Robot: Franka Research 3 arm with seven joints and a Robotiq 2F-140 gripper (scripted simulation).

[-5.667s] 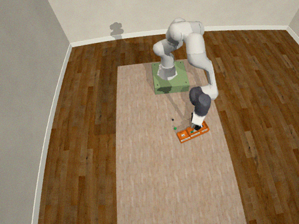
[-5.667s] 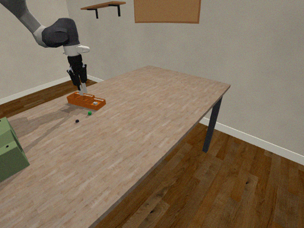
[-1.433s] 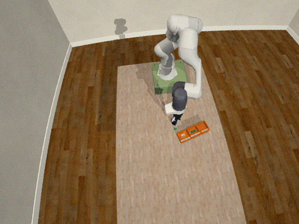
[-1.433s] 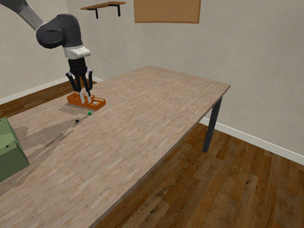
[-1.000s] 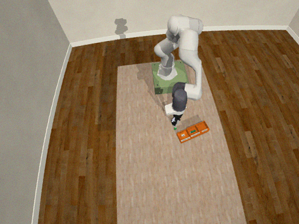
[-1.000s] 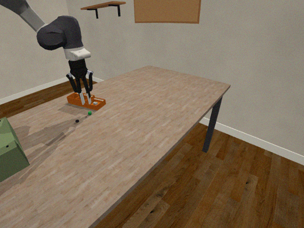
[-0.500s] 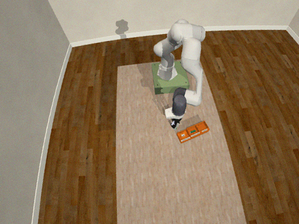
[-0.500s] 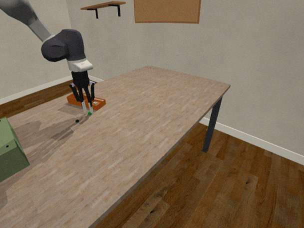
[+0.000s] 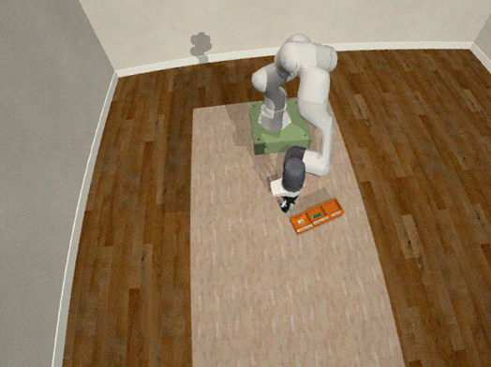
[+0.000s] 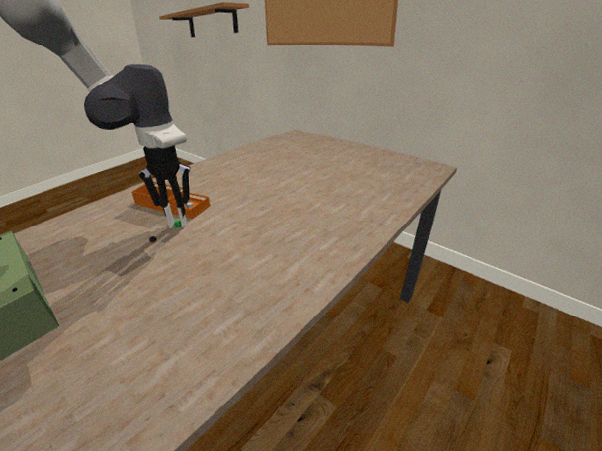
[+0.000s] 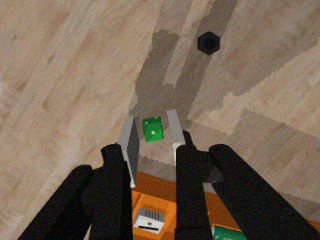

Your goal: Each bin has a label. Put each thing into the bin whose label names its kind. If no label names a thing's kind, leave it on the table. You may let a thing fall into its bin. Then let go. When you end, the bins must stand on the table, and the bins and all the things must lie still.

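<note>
Right now my hand is 3 cm above the small green cube. From my hand the other things lie so: white piece 6 cm ahead, 6 cm to the left, 1 cm below; then orange block 7 cm ahead, 6 cm to the left, 2 cm below; then small black piece 8 cm behind, 2 cm to the right, 3 cm below.
</note>
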